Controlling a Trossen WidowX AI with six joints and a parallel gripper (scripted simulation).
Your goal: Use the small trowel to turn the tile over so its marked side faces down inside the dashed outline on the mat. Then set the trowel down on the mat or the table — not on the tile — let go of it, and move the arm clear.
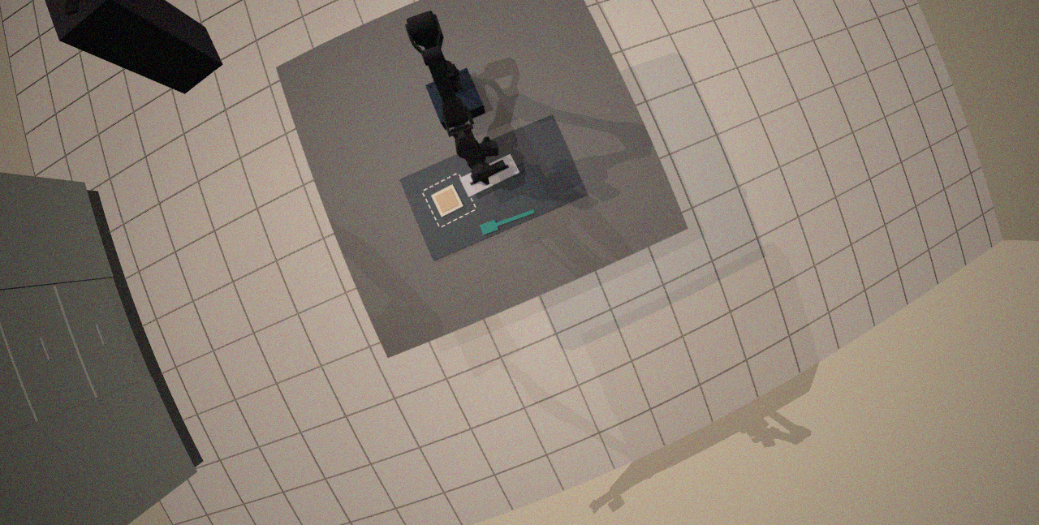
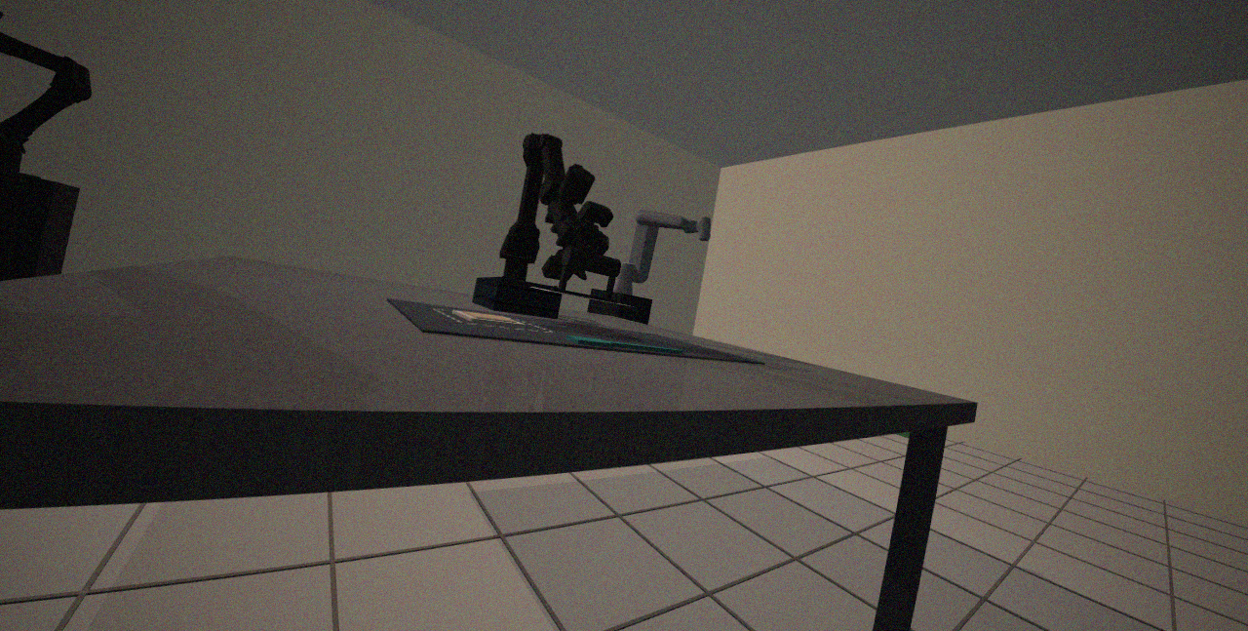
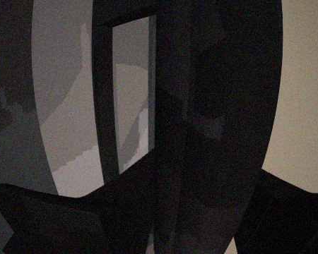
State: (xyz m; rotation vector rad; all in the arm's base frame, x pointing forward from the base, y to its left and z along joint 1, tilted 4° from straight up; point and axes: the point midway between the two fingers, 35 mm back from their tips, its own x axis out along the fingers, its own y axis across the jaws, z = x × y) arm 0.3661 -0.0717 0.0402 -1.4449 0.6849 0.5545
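Right now the dark mat is 1 cm ahead of my gripper tip, 1 cm to the left of it and 13 cm below it. Also, from my gripper tip: teal trowel 14 cm ahead, 3 cm to the right, 11 cm below; then tile 4 cm behind, 16 cm to the right, 11 cm below; then dark-handled trowel 3 cm behind, 1 cm below.
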